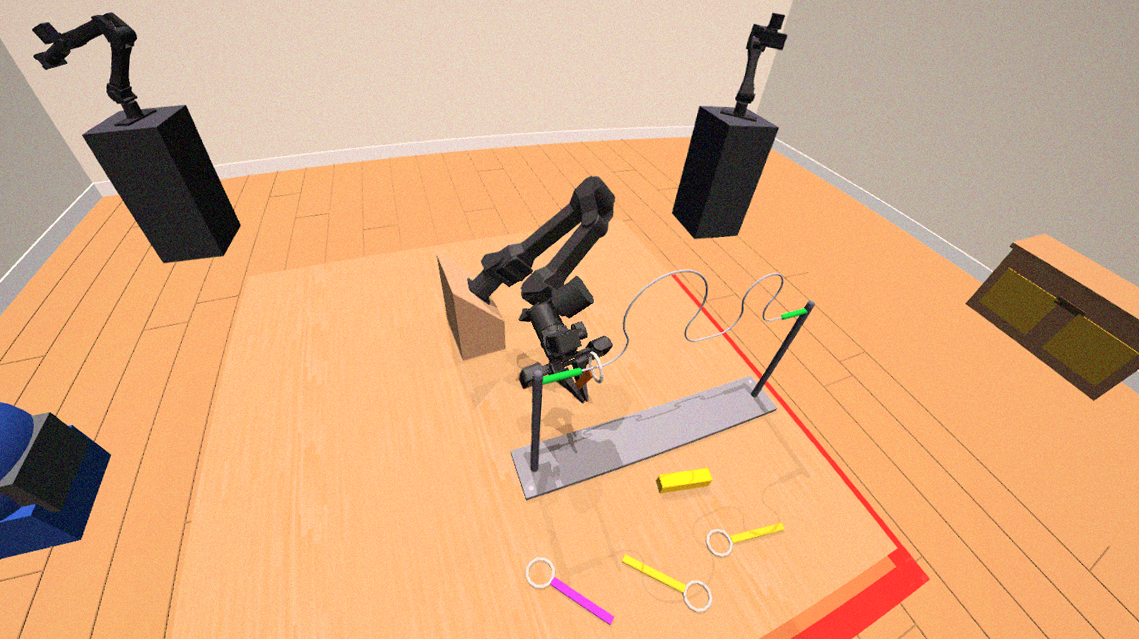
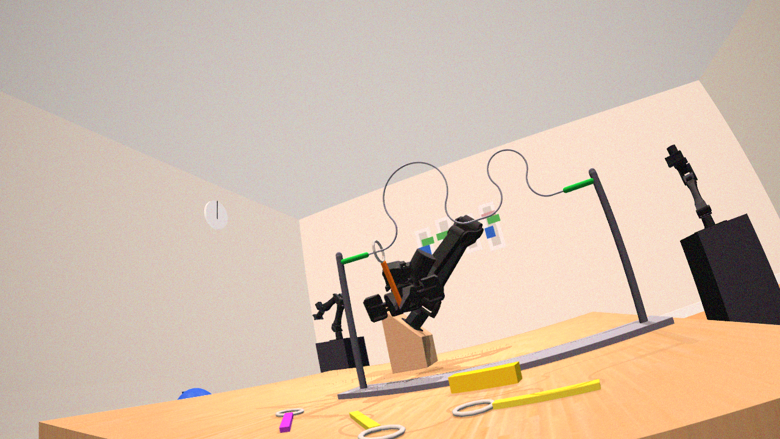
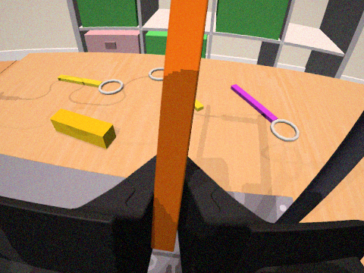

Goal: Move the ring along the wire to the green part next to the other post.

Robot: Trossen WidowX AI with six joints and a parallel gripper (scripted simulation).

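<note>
My gripper tip is now 10 mm short of the orange-handled ring, 10 mm to the left of it and 100 mm below it. The rest, counted from my gripper tip: yellow block 140 mm ahead, 190 mm to the left, 150 mm below; then magenta-handled ring 260 mm ahead, 110 mm to the right, 160 mm below; then yellow-handled ring 270 mm ahead, 250 mm to the left, 160 mm below.
</note>
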